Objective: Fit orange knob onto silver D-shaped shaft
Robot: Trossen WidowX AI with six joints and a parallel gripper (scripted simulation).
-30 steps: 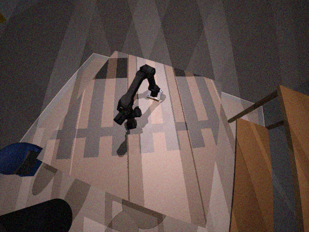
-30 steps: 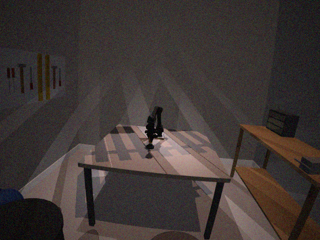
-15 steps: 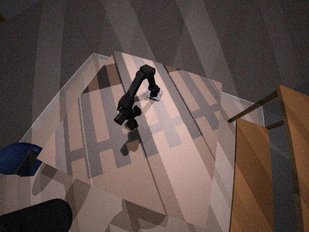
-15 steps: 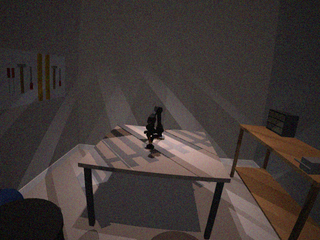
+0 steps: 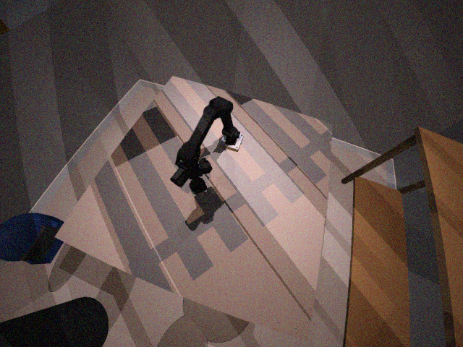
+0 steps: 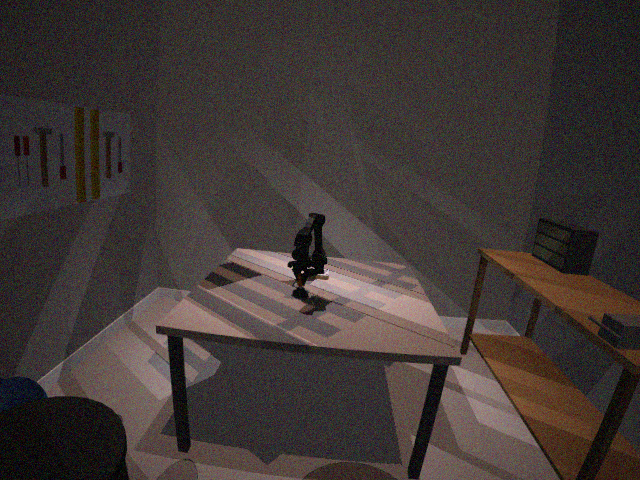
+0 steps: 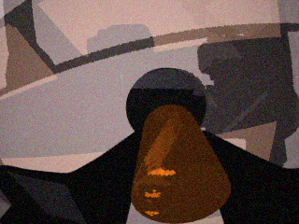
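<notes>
Now: the orange knob 30 mm above my gripper tip. The rest, counted from my gripper tip: round dark pedestal 40 mm below.
</notes>
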